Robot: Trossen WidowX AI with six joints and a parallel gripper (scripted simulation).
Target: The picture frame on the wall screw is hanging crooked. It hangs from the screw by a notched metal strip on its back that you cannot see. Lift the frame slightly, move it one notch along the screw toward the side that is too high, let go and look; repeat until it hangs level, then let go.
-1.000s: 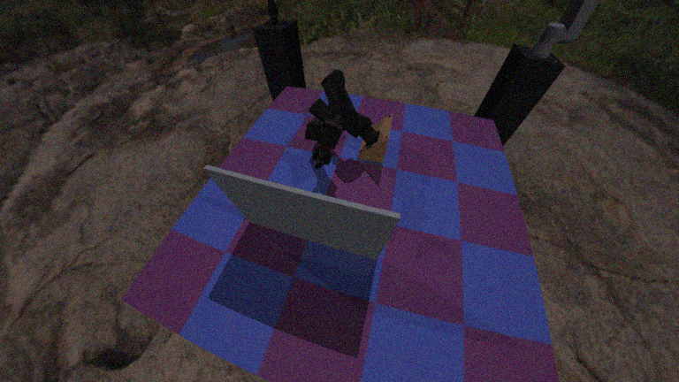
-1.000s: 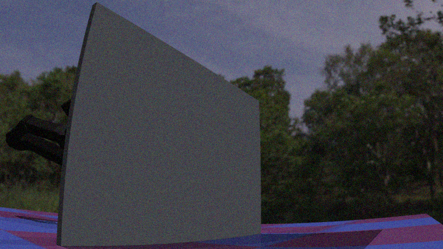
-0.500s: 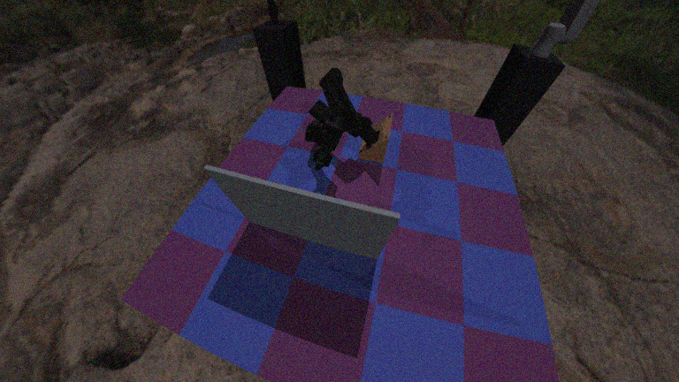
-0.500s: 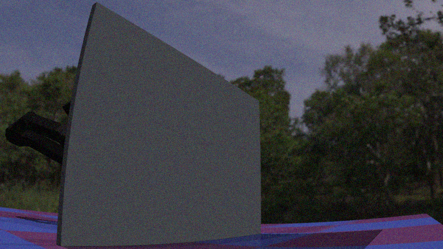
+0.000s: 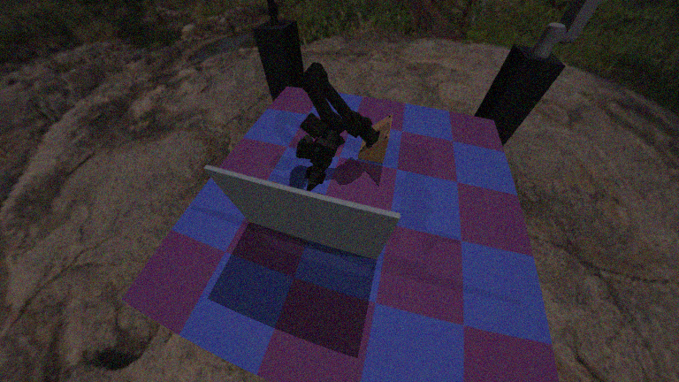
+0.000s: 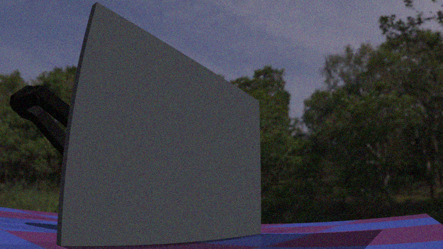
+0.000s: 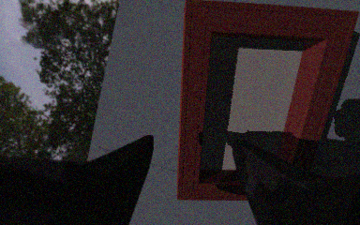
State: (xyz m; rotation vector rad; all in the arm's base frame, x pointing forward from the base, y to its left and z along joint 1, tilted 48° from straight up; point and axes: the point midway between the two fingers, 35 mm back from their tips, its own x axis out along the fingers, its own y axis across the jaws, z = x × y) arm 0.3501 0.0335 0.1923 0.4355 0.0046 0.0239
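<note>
My gripper tip is now 60 mm short of the picture frame, 20 mm to the left of it and 50 mm above it. Also, from my gripper tip: grey wall panel: 70 mm ahead, 10 mm to the right, 70 mm below.
</note>
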